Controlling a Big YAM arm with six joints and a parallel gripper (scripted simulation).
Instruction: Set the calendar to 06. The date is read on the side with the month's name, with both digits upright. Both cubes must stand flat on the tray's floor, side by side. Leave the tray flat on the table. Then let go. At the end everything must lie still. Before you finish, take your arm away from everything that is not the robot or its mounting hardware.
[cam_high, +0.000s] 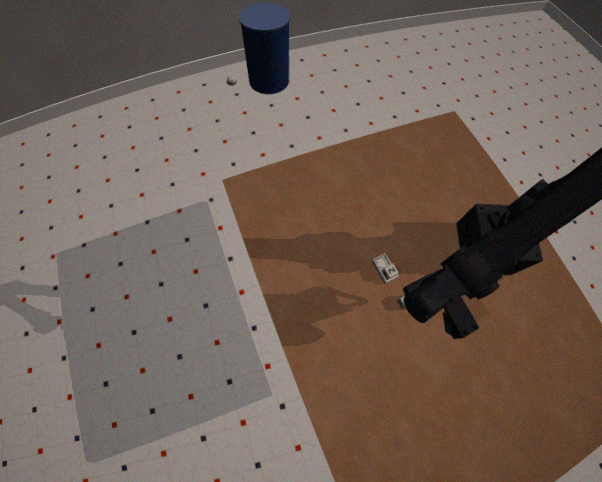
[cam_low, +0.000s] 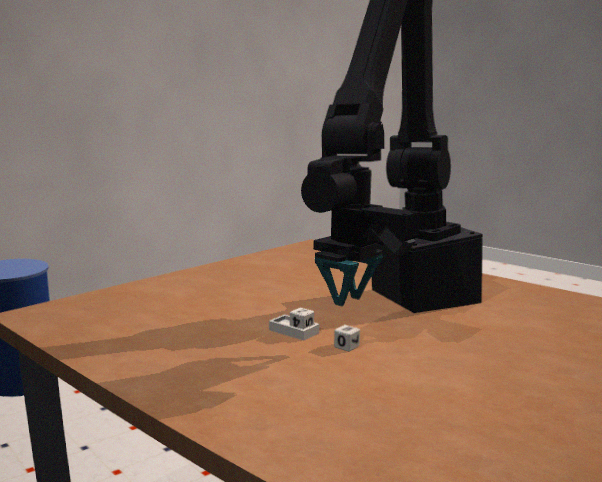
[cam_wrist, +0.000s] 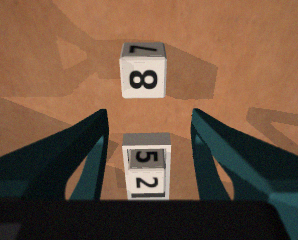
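Now: hand 7 cm above the white digit cube. Also, from my hand: white tray: 2 cm ahead, 10 cm to the right, 8 cm below.
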